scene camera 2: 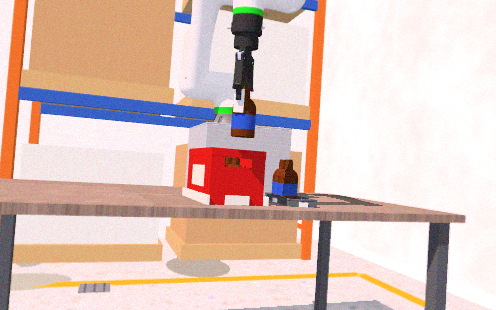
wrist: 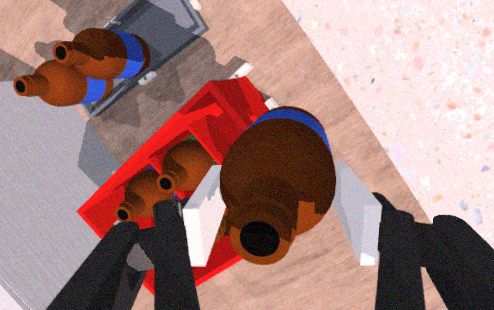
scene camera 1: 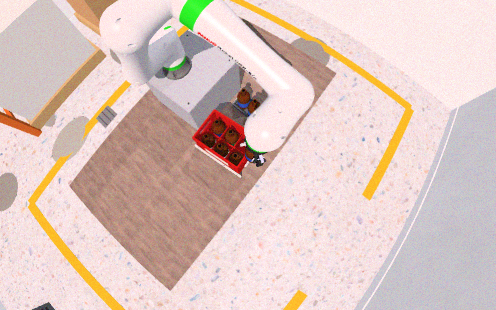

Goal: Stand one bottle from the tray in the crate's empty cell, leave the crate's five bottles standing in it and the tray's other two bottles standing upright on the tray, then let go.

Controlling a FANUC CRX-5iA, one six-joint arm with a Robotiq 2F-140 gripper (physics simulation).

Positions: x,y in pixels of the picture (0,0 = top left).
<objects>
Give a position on a brown bottle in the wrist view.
277,180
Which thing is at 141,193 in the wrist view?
A brown bottle.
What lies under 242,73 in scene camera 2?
The gripper.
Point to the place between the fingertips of the gripper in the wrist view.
277,184
</objects>
